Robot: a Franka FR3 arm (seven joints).
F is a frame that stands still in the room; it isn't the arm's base.
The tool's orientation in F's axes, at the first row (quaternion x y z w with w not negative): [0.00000, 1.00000, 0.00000, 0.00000]
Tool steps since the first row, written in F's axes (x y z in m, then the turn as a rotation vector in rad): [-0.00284, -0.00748, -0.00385, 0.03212, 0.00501, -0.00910]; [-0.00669, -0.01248, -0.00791, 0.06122, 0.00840, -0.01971]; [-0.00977, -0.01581, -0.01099, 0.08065, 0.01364, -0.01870]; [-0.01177, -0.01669, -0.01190, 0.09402, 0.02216, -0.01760]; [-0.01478, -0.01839, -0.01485, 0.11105, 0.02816, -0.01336]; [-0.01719, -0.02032, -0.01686, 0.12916, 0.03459, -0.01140]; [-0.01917, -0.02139, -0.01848, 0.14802, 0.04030, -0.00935]
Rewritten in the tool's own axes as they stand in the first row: [0.00284, -0.00748, 0.00385, -0.03212, 0.00501, 0.00910]; [0.00669, -0.01248, 0.00791, -0.06122, 0.00840, 0.01971]; [0.00977, -0.01581, 0.01099, -0.08065, 0.01364, 0.01870]; [0.01177, -0.01669, 0.01190, -0.09402, 0.02216, 0.01760]; [0.01478, -0.01839, 0.01485, -0.11105, 0.02816, 0.01336]; [0.01719, -0.02032, 0.01686, -0.12916, 0.03459, 0.01140]; [0.01917, -0.02139, 0.01848, -0.14802, 0.04030, 0.00935]
